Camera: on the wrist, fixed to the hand. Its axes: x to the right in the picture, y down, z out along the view.
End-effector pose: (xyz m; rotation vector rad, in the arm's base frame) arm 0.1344 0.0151 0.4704 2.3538 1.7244 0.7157
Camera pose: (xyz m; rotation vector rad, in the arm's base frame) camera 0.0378 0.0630 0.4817 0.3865 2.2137 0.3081
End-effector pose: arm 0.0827 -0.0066 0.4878 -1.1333 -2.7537 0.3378
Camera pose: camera 0.0105 -0.0474 0.5577 -1.1528 2.7958 0.2810
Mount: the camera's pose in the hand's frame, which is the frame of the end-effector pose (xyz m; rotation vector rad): 0.0254 -0.0951 -0.0455 -0.4039 -0.2734 -1.5568
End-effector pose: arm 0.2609 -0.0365 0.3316 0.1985 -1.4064 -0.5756
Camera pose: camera 0.2813 -0.1388 0.3020 0.9308 -1.1283 -2.1899
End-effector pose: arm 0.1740 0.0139 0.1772 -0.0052 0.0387 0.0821
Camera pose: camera 0.2054 -0.0791 0.1311 -0.4215 -0.2610 -1.4667
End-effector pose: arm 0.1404 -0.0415 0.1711 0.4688 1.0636 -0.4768
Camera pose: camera 0.0634 -0.0954 0.1169 -0.8913 1.0517 -1.5774
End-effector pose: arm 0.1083 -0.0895 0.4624 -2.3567 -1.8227 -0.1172
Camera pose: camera 0.0245 -0.0499 0.5187 0.3817 2.7217 0.2702
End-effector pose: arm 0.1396 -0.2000 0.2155 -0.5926 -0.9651 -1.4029
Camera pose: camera 0.0539 -0.2632 0.1950 0.2111 1.2812 2.6469
